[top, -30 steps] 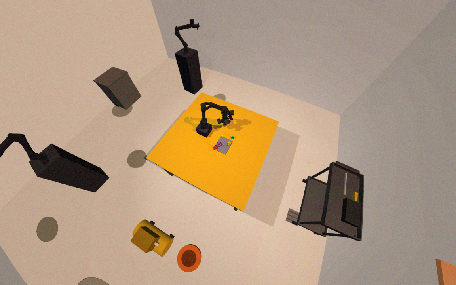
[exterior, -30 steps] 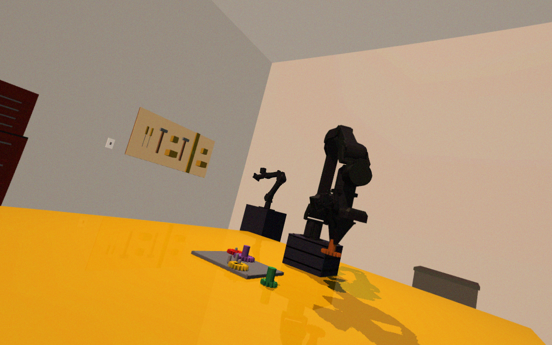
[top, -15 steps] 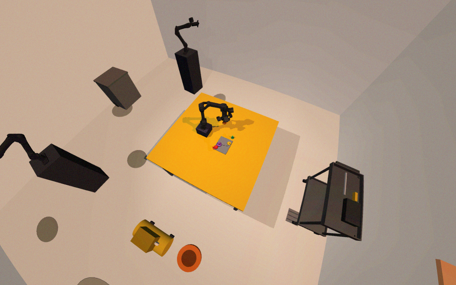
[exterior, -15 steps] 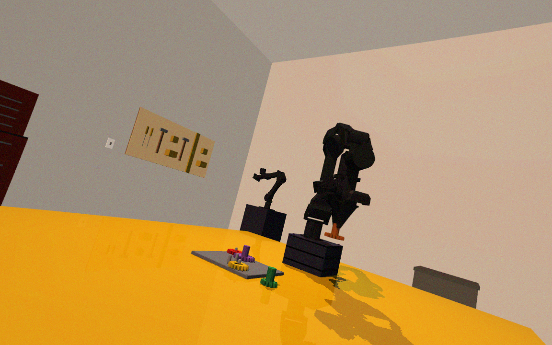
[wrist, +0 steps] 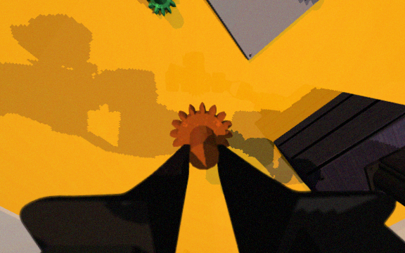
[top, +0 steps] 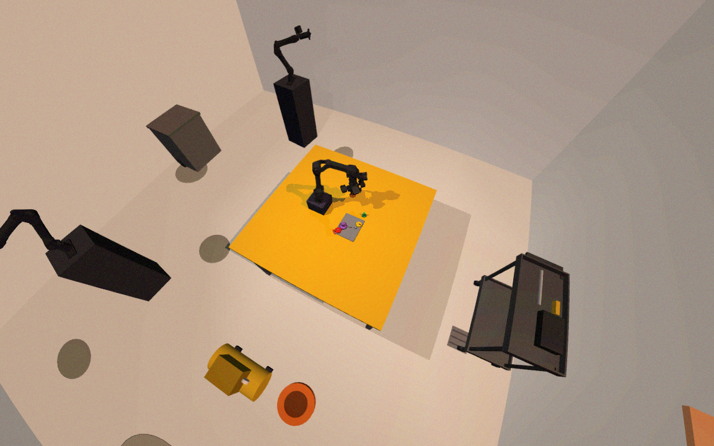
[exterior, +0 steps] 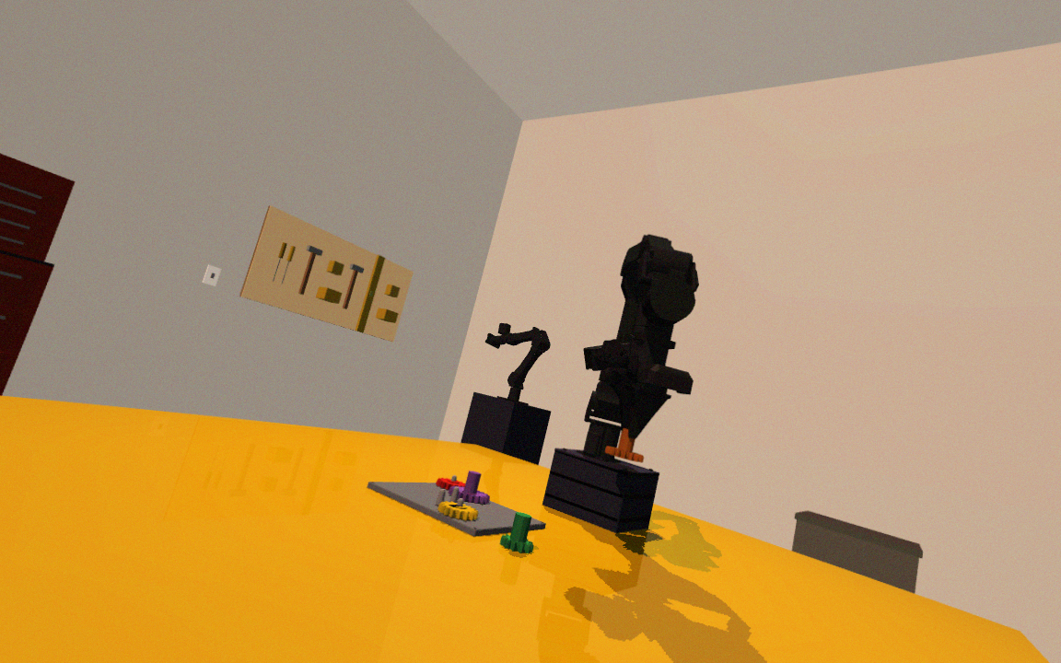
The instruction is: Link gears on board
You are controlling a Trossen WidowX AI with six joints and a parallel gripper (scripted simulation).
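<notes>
My gripper tip is 220 mm to the left of the purple gear, 140 mm above it and 60 mm short of it. Also, from my gripper tip: green gear: 150 mm below, 140 mm ahead, 40 mm to the right; orange gear: 10 mm below; red gear: 280 mm to the right, 150 mm below, 40 mm ahead.
</notes>
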